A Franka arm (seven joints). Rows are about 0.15 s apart.
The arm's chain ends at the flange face. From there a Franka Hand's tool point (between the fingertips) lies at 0.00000 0.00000 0.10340 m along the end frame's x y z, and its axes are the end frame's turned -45 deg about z.
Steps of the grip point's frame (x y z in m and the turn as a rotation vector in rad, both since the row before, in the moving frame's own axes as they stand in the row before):
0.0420 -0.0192 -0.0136 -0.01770 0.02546 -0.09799
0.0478 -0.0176 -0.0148 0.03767 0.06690 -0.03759
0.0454 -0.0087 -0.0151 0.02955 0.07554 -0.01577
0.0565 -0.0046 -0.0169 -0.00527 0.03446 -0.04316
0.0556 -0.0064 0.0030 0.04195 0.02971 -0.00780
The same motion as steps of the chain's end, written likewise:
0.0130 -0.0426 -0.0136 0.00549 0.03052 -0.09799
0.0194 -0.0386 -0.0145 0.07394 0.02067 -0.03759
0.0227 -0.0306 -0.0148 0.07431 0.03252 -0.01577
0.0338 -0.0410 -0.0168 0.02064 0.02809 -0.04316
0.0357 -0.0386 0.0031 0.05067 -0.00865 -0.00780

